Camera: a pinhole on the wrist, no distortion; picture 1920 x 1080 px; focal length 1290.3 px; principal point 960.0 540.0 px. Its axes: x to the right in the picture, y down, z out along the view. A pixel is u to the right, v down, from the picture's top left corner.
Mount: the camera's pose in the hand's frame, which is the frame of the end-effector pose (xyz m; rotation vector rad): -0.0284 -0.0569 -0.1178 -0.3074 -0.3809 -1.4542
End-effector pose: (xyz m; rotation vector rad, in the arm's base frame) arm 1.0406 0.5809 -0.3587 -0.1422 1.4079 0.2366
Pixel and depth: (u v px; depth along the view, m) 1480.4 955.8 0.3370
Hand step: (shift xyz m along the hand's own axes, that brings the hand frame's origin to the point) 0.0679 -0.0248 0.2476
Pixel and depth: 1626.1 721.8 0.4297
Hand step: 0.0205 -0.0671 0.3670
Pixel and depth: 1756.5 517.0 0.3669
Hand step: -0.0418 -0.1045 0.3106
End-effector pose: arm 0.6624 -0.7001 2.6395 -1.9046 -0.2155 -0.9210
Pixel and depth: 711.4 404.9 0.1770
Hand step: -0.0609 0.0476 0.0267
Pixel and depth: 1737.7 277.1 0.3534
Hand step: -0.1071 -0.1045 0.2909
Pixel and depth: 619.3 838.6 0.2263
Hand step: 0.0045 0.0985 0.0619
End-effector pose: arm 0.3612 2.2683 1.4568 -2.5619 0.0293 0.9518
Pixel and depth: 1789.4 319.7 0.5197
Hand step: -0.1254 -0.1439 0.4926
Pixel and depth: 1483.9 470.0 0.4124
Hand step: -0.0649 -0.0336 0.3257
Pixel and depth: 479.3 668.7 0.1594
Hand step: -0.0274 0.0661 0.0008
